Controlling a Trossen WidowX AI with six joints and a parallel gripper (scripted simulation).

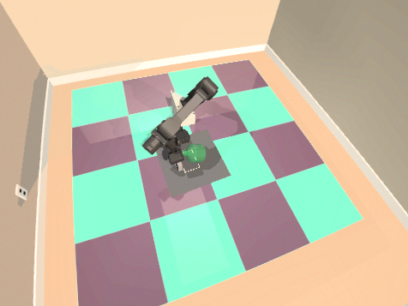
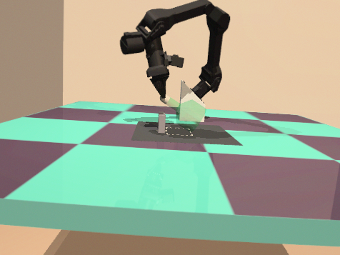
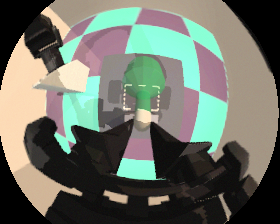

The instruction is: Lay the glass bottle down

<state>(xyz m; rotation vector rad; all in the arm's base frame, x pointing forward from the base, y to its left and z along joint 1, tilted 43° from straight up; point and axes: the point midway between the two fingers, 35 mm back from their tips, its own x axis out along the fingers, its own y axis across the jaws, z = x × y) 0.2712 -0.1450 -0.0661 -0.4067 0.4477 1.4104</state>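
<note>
Now: the green glass bottle 4 cm to the left of my gripper tip and 3 cm below it. Also, from my gripper tip: dark grey mat: 7 cm to the left, 11 cm below.
</note>
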